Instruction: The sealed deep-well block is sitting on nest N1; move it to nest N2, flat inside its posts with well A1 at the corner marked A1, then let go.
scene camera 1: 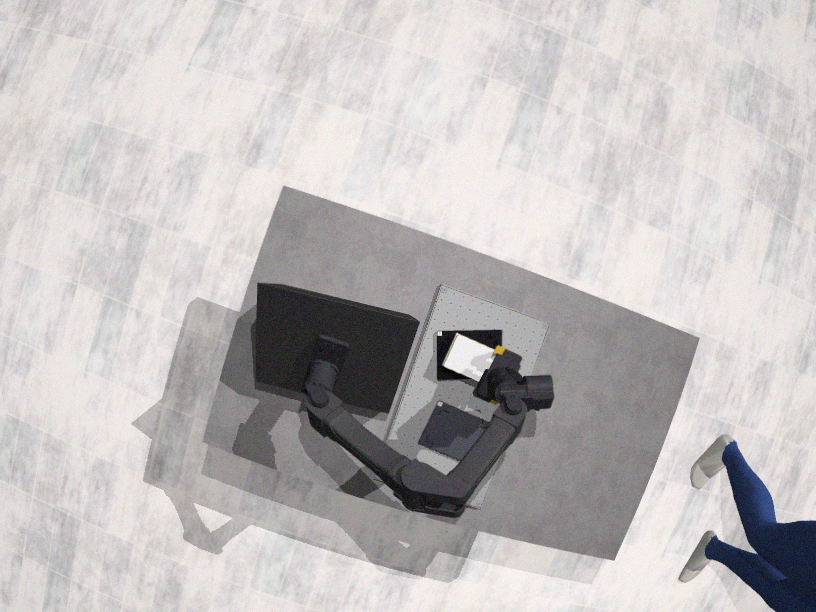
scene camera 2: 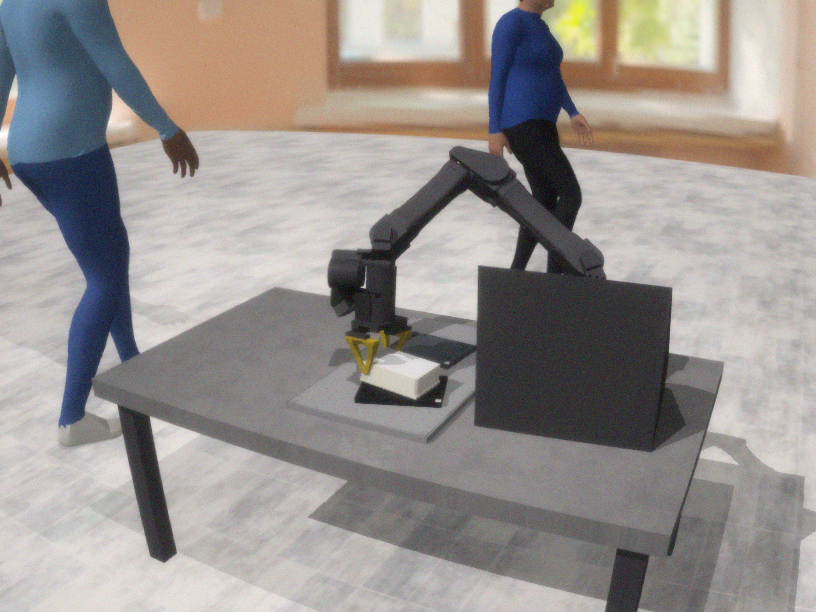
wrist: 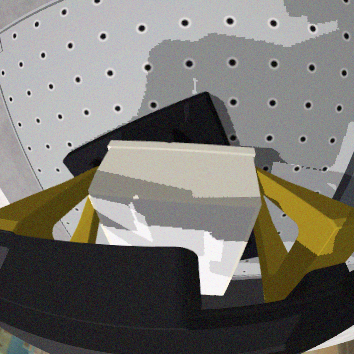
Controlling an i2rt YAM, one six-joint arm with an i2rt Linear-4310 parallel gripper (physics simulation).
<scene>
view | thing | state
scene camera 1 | gripper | -
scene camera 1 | white block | gripped by the gripper
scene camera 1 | dark nest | -
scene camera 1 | perforated grey plate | -
</scene>
